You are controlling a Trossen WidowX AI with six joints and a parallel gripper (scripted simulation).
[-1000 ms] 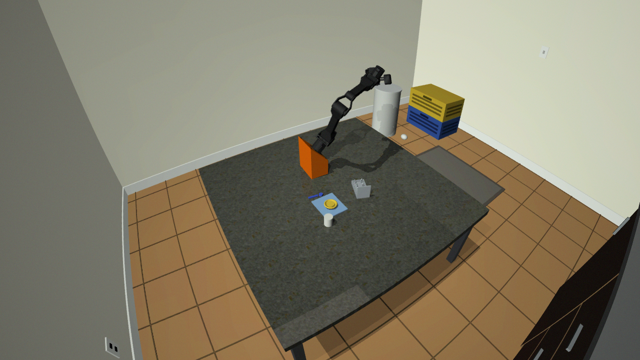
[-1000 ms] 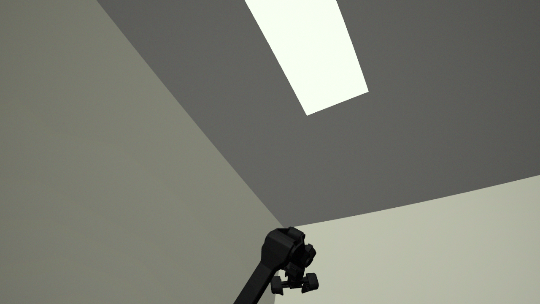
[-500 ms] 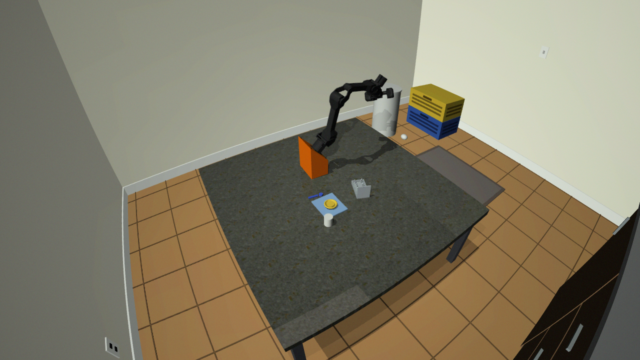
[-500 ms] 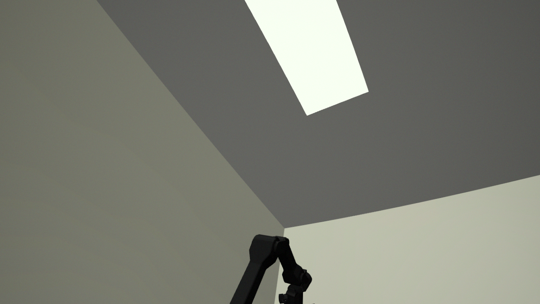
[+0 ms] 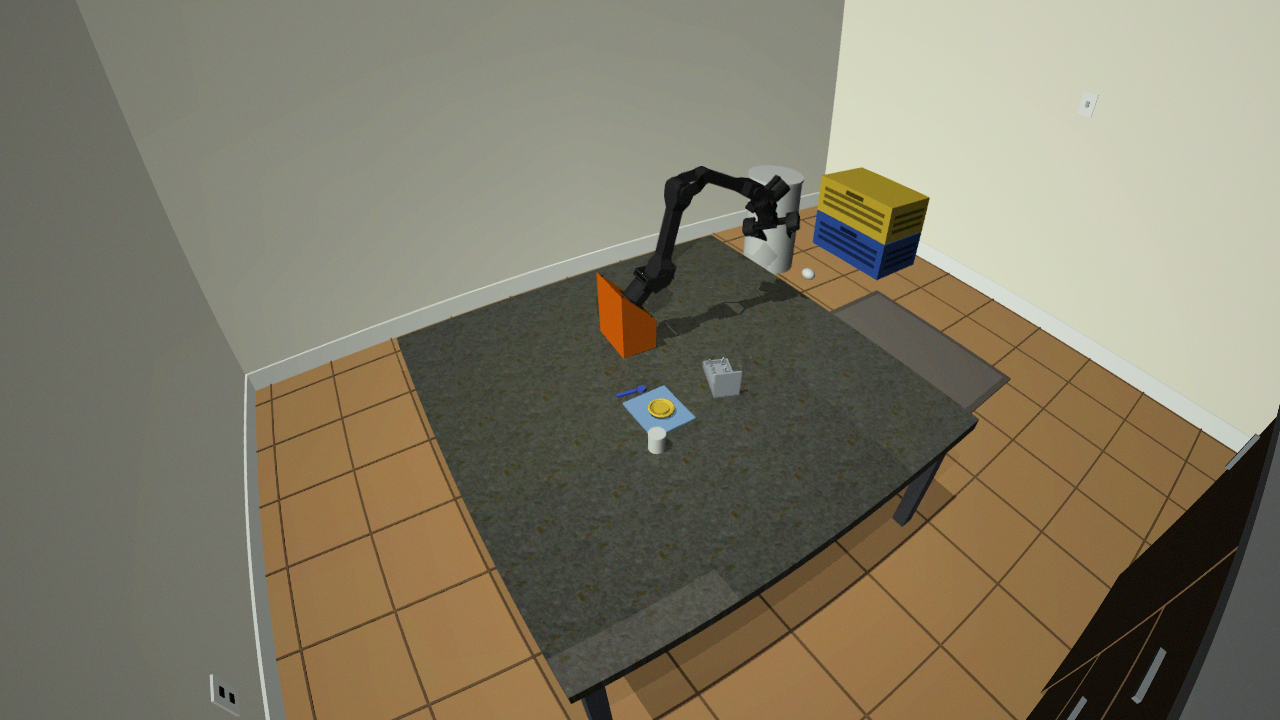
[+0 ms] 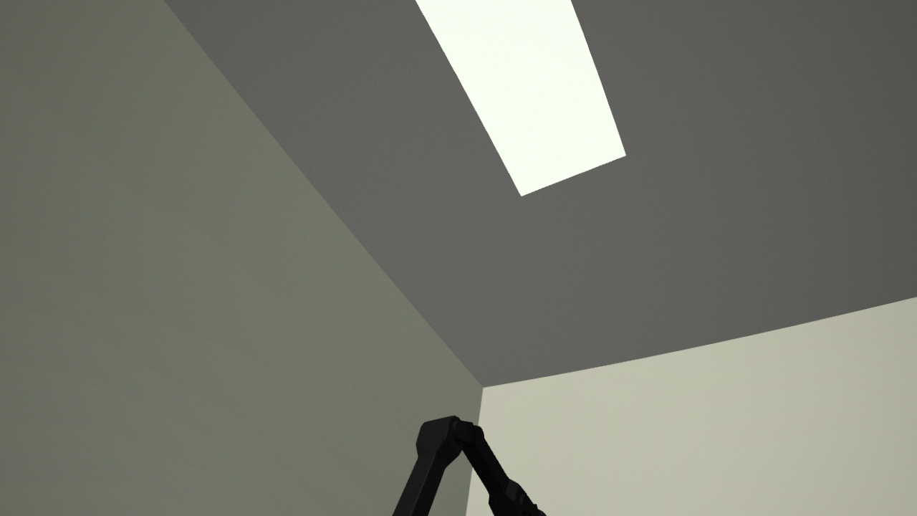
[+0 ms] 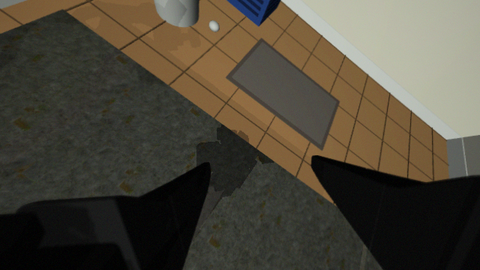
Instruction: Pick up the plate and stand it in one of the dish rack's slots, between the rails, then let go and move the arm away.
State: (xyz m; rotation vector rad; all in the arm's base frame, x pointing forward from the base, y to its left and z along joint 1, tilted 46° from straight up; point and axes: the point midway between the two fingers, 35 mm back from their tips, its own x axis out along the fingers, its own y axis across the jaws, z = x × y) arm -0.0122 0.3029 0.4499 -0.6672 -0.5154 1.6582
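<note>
My gripper tip is 63 cm to the left of the yellow plate, 33 cm short of it and 20 cm above it. The rest, counted from my gripper tip: white cup (70 cm to the right, 43 cm ahead, 19 cm below); then grey dish rack (42 cm to the right, 30 cm ahead, 19 cm below); then blue spoon (65 cm to the right, 22 cm ahead, 21 cm below).
</note>
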